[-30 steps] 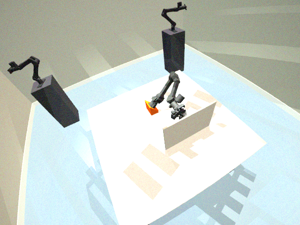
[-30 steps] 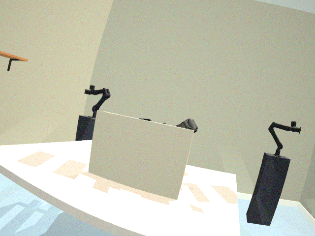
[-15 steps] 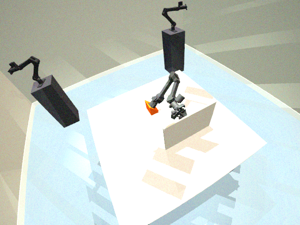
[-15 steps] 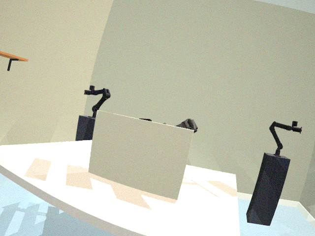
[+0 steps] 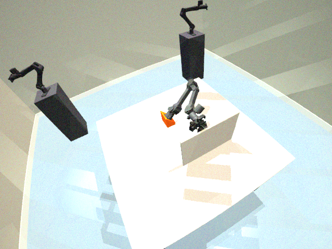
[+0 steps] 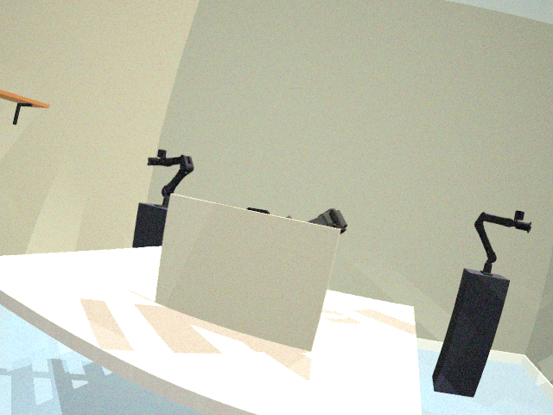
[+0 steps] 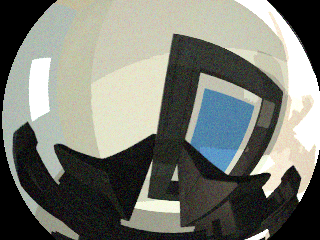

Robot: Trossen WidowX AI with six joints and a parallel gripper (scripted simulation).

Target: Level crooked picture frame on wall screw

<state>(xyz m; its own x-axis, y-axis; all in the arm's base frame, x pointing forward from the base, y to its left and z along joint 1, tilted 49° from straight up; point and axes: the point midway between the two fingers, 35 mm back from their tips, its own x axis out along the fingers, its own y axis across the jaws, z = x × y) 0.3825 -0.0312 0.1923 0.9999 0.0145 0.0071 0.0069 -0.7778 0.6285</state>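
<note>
The picture frame is 5 cm below my gripper tip. From my gripper tip the other things lie so: wall panel: 7 cm below, 1 cm to the left, 1 cm ahead.
</note>
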